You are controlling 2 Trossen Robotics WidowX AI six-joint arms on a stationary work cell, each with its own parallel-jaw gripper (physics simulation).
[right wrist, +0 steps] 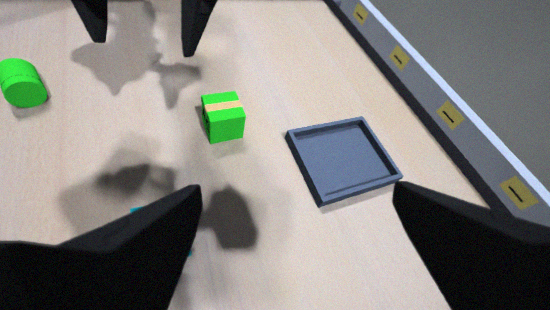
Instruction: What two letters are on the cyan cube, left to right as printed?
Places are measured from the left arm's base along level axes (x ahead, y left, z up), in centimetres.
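Where they show: left gripper, between the fingertips: (pixel 143 49); right gripper, between the fingertips: (pixel 297 193).
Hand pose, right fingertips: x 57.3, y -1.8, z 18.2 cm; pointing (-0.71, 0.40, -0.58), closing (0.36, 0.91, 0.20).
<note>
Each offset is from my right fingertips to the top centre of the thing.
The cyan cube (pixel 135 210) is almost wholly hidden behind the left-hand finger of my right gripper (pixel 298 188). Small slivers of it show at that finger's upper and lower edges. No letters can be read on it. My right gripper is open, with nothing between its fingertips, and stands above the table in the lower part of the view. My left gripper (pixel 143 49) reaches in from the top edge with its two fingers apart and is open, with nothing between them.
A green cube @[dy +3.1, dx -19.4, dz -15.6 cm] (pixel 226 125) with a tan band has dark marks on its left face. A green cylinder @[dy -19.2, dx -30.2, dz -16.1 cm] (pixel 25 90) lies at the far left. A shallow blue-grey tray @[dy +17.8, dx -10.0, dz -18.3 cm] (pixel 305 170) is right of the green cube. A rail (pixel 425 87) with yellow tags borders the table's right side.
</note>
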